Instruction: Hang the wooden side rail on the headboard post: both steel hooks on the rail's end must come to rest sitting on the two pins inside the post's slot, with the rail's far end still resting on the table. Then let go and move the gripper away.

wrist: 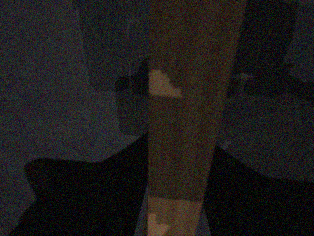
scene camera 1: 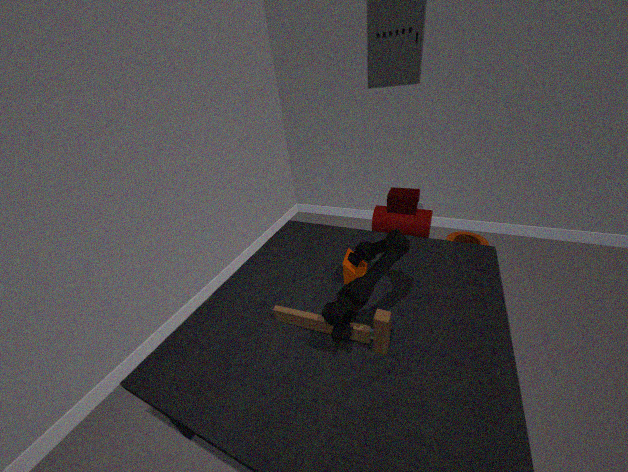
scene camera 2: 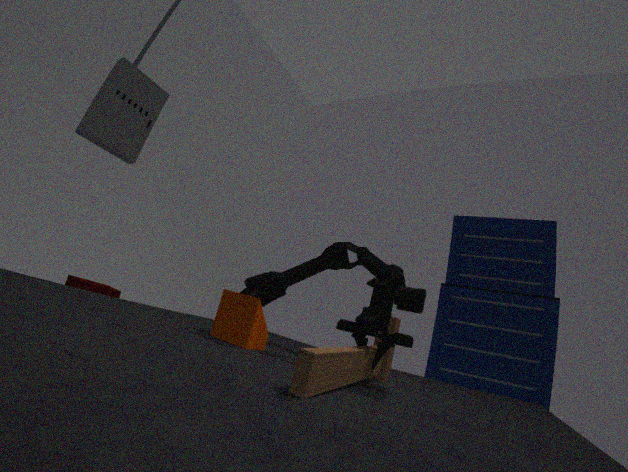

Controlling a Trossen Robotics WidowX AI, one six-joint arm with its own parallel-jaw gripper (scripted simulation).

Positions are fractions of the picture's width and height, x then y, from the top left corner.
A wooden side rail shows in the wrist view (0.61, 0.24), in scene camera 1 (0.50, 0.68) and in scene camera 2 (0.51, 0.78).
